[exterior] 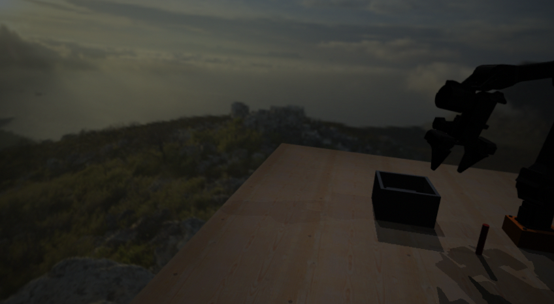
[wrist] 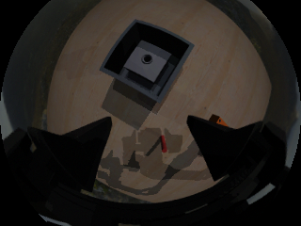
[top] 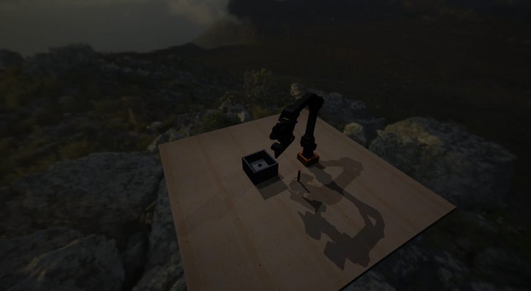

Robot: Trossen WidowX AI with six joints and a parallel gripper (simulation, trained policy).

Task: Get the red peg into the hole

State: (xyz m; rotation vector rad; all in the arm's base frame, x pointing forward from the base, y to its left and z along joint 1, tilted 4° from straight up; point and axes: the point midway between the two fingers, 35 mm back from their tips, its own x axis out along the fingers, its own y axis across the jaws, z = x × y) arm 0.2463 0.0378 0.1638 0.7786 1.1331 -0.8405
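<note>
The red peg lies 14 cm below my gripper tip, 9 cm to the left of it and 8 cm behind it. Also, from my gripper tip: dark box 15 cm below, 10 cm to the right, 7 cm ahead; grey plate 13 cm below, 10 cm to the right, 7 cm ahead.
</note>
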